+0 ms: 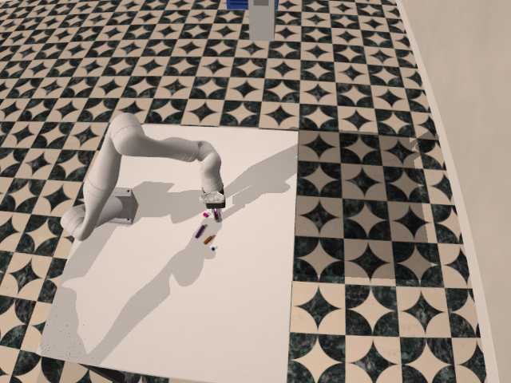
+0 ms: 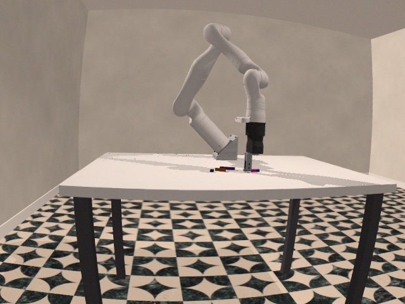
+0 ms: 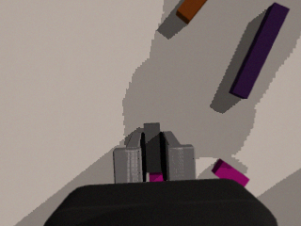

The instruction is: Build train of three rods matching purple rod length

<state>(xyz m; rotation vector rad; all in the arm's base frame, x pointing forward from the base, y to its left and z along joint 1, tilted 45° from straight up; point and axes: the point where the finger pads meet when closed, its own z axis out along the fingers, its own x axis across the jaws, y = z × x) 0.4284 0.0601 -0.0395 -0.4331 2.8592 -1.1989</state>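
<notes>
The grey rod lies 20 mm below my hand. Round my hand: purple rod (70 mm to the right, 50 mm behind, 20 mm below); then orange rod (100 mm to the right, 20 mm below, 10 mm behind).
</notes>
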